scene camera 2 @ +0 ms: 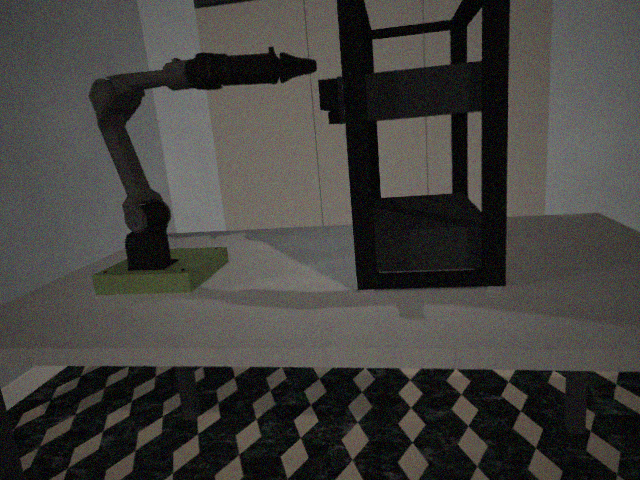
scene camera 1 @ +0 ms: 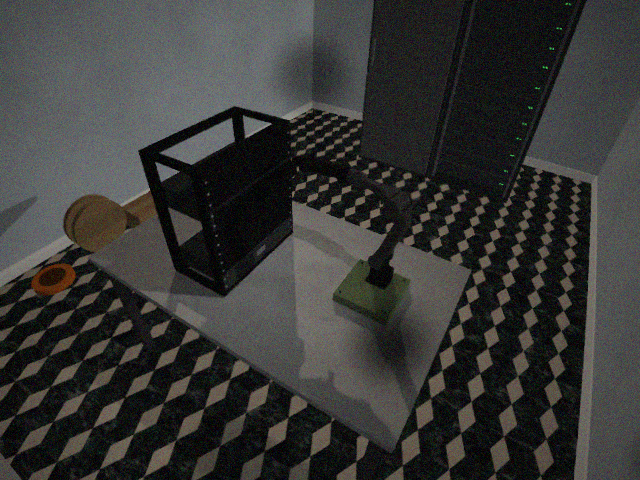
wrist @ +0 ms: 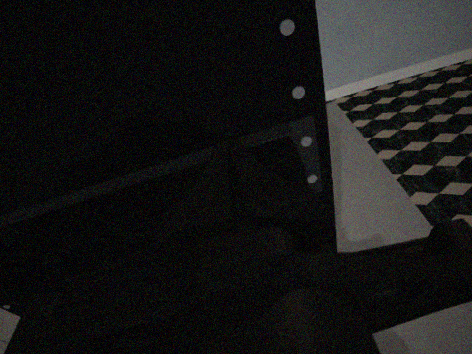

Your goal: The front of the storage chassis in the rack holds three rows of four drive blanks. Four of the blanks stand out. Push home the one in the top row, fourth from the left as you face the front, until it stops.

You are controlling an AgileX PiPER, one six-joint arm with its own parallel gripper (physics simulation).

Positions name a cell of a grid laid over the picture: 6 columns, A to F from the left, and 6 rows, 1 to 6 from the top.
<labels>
black rack: scene camera 2 E3; scene camera 1 C3; wrist B2
</labels>
